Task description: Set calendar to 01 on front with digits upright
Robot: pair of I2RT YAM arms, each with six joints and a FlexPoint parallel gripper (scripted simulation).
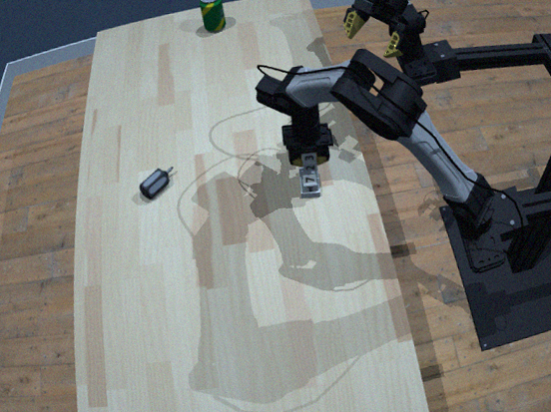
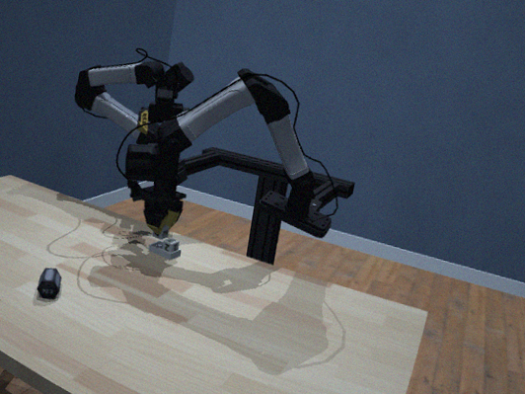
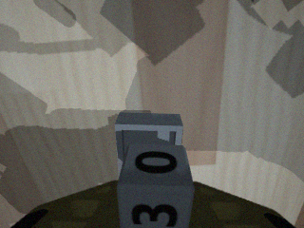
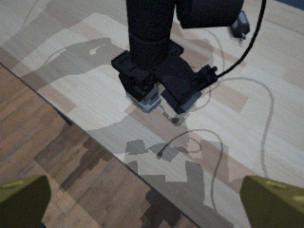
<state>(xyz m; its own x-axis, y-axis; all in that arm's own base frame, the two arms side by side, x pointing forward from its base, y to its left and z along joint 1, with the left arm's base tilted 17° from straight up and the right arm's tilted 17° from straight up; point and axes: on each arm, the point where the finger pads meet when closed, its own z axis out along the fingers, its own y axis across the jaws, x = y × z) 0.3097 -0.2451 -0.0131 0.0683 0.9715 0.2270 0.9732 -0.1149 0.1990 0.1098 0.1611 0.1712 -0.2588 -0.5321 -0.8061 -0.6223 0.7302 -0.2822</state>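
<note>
The grey tray lies 20 mm to the left of my left hand and 50 mm below it. The rest, counted from my left hand: can: 190 mm ahead, 620 mm to the right; then dark object: 350 mm ahead, 40 mm to the right, 40 mm below.
</note>
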